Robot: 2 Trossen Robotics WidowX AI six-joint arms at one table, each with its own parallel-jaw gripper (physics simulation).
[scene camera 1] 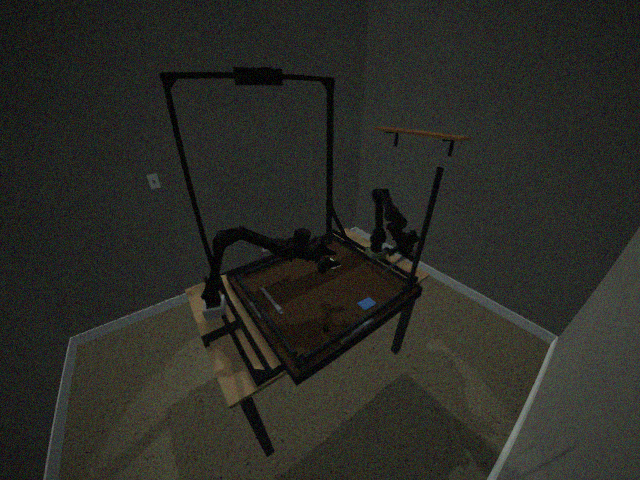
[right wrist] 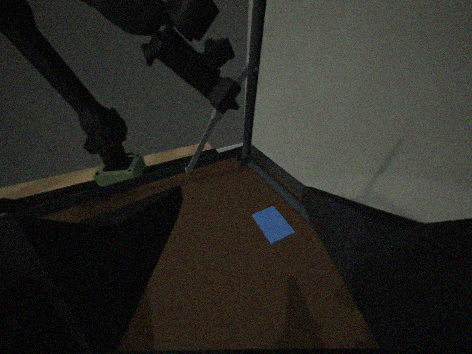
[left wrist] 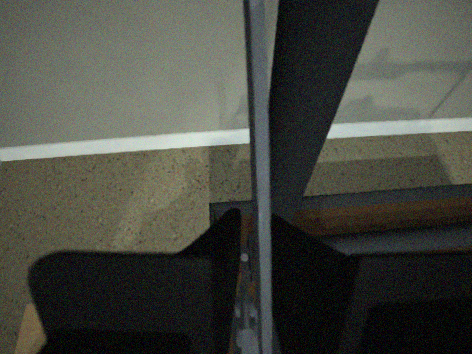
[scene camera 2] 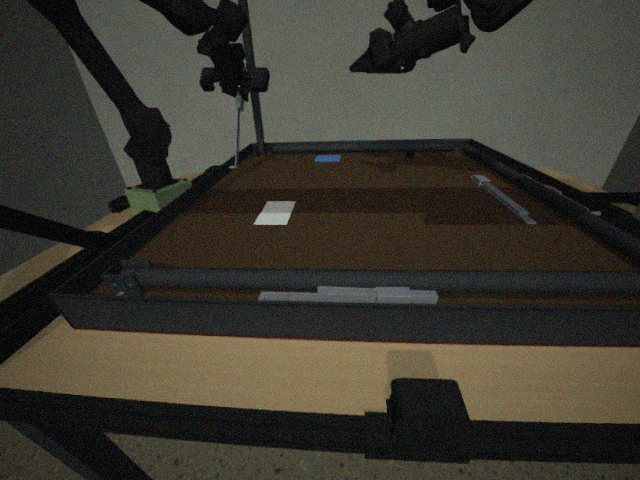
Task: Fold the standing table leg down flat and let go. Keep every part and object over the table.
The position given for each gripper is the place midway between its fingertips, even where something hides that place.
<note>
In view: the left gripper (scene camera 2: 245, 100), the right gripper (scene camera 2: 358, 70), a blue card (right wrist: 274, 226) and a brown table panel (right wrist: 218, 277).
The left gripper also shows in the right wrist view (right wrist: 237, 107) and in the left wrist view (left wrist: 247, 218). The right gripper also shows in the right wrist view (right wrist: 242, 193). The left wrist view does not show the blue card: it is out of frame.
</note>
